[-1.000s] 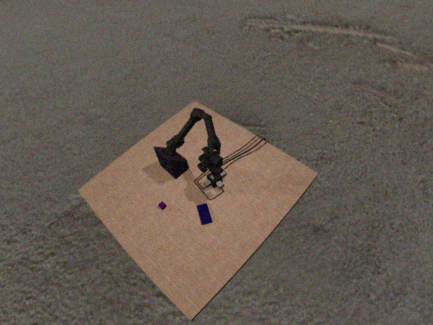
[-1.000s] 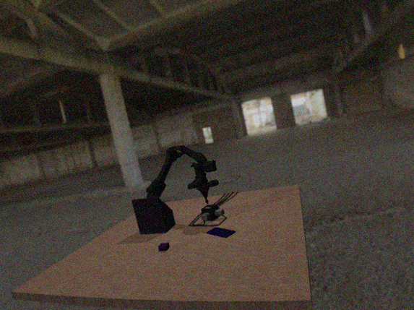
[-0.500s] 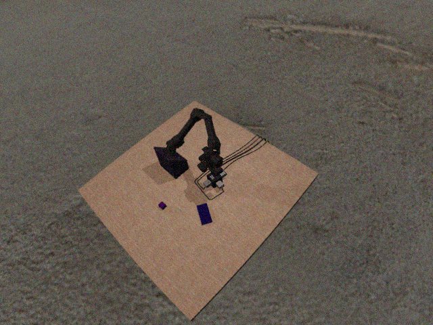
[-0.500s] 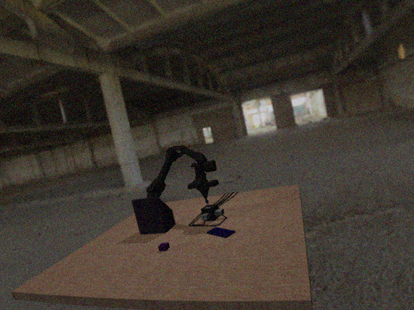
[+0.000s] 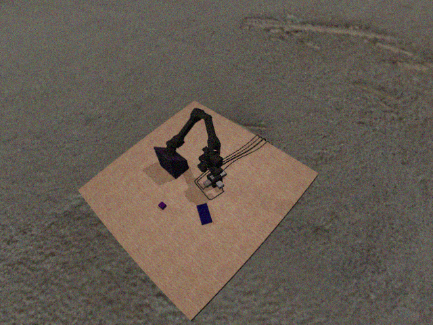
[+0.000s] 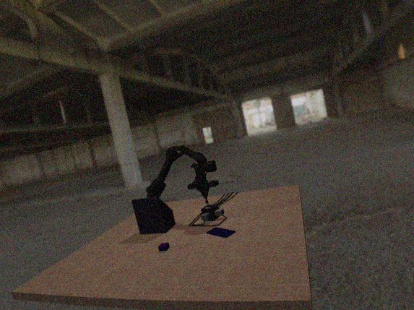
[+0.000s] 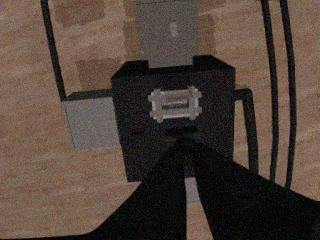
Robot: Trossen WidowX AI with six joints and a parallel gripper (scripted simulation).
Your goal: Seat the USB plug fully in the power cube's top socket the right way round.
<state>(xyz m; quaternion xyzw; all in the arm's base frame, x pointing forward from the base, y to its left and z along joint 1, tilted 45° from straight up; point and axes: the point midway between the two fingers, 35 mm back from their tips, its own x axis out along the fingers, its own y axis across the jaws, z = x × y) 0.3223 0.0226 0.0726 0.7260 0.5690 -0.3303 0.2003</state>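
Right now the USB socket is 6 cm below my gripper tip. From my gripper tip the other things lie so: flat blue slab (23 cm to the right, 13 cm below, 10 cm ahead); small purple block (35 cm to the right, 17 cm behind, 12 cm below).
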